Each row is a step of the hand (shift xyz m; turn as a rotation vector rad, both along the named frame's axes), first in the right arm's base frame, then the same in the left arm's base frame.
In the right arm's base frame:
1: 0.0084 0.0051 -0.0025 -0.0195 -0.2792 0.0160
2: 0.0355 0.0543 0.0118 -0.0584 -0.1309 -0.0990
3: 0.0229 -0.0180 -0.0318 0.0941 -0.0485 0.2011
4: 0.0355 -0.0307 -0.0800 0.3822 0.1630 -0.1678
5: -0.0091 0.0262 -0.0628 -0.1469 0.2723 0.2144
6: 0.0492 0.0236 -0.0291 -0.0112 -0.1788 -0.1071
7: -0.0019 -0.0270 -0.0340 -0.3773 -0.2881 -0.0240
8: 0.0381 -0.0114 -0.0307 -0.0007 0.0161 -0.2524
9: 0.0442 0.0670 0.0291 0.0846 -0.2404 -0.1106
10: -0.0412 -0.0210 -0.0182 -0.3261 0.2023 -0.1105
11: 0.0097 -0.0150 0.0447 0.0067 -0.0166 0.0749
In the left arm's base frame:
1: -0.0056 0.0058 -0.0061 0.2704 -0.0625 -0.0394
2: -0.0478 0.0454 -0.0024 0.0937 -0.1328 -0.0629
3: 0.0075 -0.0062 -0.0420 0.1087 0.1861 0.0720
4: 0.0048 -0.0293 -0.0879 -0.2041 0.2180 -0.3341
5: -0.0443 -0.0405 -0.0333 -0.1941 0.0787 0.3128
6: -0.0311 0.0239 -0.0478 0.1371 -0.1121 -0.1106
7: 0.0152 -0.0282 -0.0294 0.2641 -0.3595 0.1643
8: 0.0017 0.0073 -0.0497 -0.0930 -0.1542 -0.1776
9: -0.0545 0.0653 0.0073 0.1953 -0.0546 -0.1899
10: 0.0141 -0.0468 0.0091 -0.2288 -0.2732 0.1804
11: 0.0281 0.0320 0.0224 0.0389 0.0482 0.0457

